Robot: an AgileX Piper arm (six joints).
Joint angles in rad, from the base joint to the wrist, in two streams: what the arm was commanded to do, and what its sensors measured. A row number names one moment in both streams.
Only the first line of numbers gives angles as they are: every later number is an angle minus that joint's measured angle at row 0.
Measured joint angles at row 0:
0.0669, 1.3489, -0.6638, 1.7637, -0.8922, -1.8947
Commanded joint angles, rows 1 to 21:
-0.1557, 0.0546, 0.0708, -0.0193, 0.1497, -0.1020
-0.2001, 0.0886, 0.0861, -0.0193, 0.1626, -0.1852
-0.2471, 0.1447, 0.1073, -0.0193, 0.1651, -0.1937
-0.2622, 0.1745, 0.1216, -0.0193, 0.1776, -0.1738
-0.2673, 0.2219, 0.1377, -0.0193, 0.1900, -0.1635
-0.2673, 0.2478, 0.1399, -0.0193, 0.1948, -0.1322
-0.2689, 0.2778, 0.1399, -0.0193, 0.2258, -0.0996
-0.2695, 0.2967, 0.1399, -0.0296, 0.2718, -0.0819
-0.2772, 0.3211, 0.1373, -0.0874, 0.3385, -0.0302
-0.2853, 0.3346, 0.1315, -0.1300, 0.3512, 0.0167
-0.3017, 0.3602, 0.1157, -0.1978, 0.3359, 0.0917
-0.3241, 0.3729, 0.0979, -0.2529, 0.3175, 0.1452
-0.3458, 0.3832, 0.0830, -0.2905, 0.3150, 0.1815
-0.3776, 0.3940, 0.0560, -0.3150, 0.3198, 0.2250
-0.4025, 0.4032, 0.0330, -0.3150, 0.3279, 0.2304
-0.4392, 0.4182, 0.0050, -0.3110, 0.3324, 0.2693
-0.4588, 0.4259, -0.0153, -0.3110, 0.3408, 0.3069
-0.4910, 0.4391, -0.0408, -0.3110, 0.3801, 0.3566
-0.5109, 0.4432, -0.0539, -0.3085, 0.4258, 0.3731
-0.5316, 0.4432, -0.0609, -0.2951, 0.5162, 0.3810
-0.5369, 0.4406, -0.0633, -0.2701, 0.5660, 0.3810
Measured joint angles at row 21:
-0.4993, 0.4376, -0.0438, -0.2979, 0.4027, 0.3434
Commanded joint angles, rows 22 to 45:
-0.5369, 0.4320, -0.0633, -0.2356, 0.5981, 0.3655
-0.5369, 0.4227, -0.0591, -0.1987, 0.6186, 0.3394
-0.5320, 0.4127, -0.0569, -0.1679, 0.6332, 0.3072
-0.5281, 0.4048, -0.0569, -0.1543, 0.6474, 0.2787
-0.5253, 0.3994, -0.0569, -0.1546, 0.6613, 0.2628
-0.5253, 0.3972, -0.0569, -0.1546, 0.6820, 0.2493
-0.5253, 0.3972, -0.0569, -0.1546, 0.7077, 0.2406
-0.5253, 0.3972, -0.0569, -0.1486, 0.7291, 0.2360
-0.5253, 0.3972, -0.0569, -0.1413, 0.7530, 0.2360
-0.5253, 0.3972, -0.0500, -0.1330, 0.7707, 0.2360
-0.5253, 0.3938, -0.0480, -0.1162, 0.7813, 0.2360
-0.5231, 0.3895, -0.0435, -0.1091, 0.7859, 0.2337
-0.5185, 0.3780, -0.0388, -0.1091, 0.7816, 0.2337
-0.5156, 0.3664, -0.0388, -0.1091, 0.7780, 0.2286
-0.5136, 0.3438, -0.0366, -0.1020, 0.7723, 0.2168
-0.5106, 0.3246, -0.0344, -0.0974, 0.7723, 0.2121
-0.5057, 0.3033, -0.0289, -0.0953, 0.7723, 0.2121
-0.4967, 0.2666, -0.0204, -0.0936, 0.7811, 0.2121
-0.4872, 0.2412, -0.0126, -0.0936, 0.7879, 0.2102
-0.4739, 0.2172, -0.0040, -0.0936, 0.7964, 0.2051
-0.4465, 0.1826, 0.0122, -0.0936, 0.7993, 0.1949
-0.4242, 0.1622, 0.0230, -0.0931, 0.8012, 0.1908
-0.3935, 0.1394, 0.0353, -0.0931, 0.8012, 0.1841
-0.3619, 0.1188, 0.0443, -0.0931, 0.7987, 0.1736
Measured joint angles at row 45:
-0.4511, 0.2027, 0.0034, -0.0921, 0.7723, 0.2076
